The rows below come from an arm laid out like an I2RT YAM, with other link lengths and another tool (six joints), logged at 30 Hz.
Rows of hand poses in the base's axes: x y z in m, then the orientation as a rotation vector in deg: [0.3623 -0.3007 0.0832 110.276 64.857 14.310]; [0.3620 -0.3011 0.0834 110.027 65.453 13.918]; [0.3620 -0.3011 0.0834 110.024 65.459 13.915]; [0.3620 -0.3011 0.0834 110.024 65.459 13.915]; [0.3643 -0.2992 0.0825 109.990 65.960 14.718]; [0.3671 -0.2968 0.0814 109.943 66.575 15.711]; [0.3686 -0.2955 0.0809 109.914 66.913 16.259]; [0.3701 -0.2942 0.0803 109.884 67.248 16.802]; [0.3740 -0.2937 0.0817 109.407 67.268 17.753]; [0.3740 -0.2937 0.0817 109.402 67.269 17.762]
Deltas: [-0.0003 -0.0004 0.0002 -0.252 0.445 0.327]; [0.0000 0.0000 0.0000 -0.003 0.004 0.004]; [0.0000 0.0000 0.0000 0.000 0.000 0.000]; [0.0023 0.0019 -0.0009 0.420 -0.220 0.622]; [0.0028 0.0024 -0.0011 0.519 -0.272 0.767]; [0.0015 0.0013 -0.0005 0.286 -0.150 0.423]; [0.0015 0.0013 -0.0006 0.283 -0.148 0.419]; [0.0039 0.0005 0.0014 0.045 -0.712 0.490]; [0.0000 0.0000 0.0000 0.000 -0.006 0.005]
